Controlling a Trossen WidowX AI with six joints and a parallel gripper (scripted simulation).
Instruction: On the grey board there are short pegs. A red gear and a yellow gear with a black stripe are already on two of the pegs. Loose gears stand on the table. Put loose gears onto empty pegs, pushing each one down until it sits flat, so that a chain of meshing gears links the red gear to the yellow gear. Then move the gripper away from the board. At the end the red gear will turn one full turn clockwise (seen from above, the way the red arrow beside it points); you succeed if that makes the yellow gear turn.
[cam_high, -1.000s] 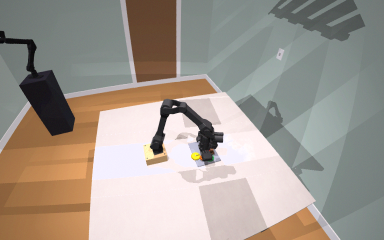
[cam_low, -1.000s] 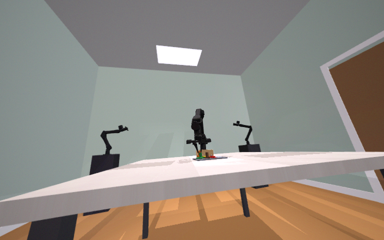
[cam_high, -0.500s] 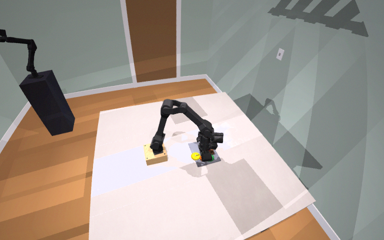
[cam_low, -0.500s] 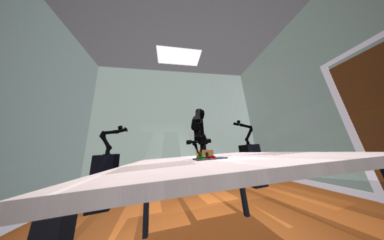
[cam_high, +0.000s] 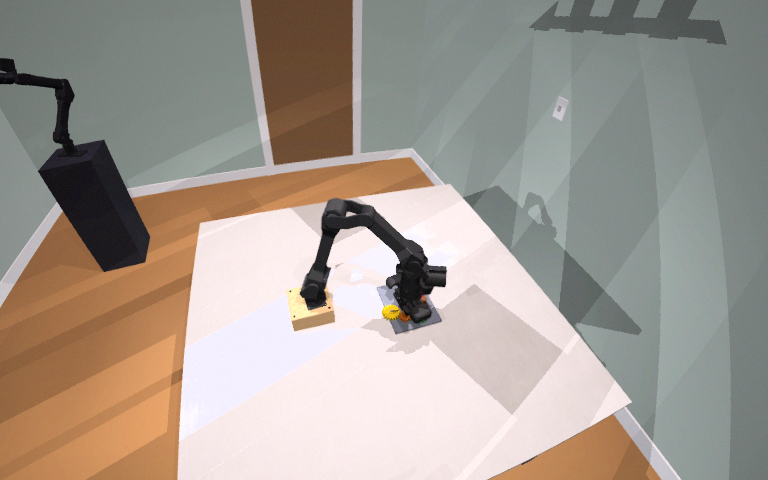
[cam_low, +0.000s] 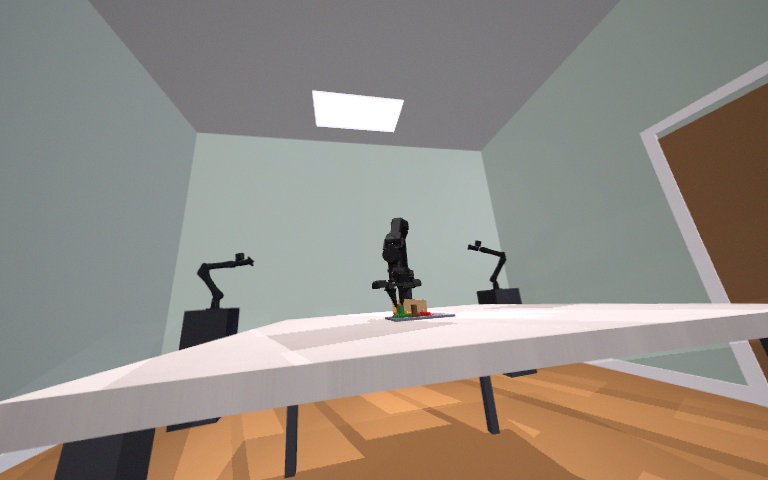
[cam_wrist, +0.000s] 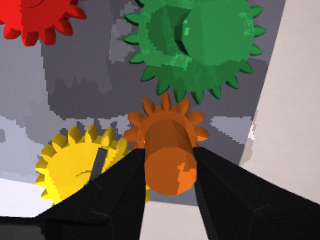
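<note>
Now: the small orange gear 1 cm below my gripper tip. Round my gripper tip: green gear: 5 cm ahead, 2 cm below, 1 cm to the right; then brown gear: 8 cm ahead, 3 cm to the left, 2 cm below; then grey board: 6 cm to the left, 4 cm below, 4 cm ahead.
</note>
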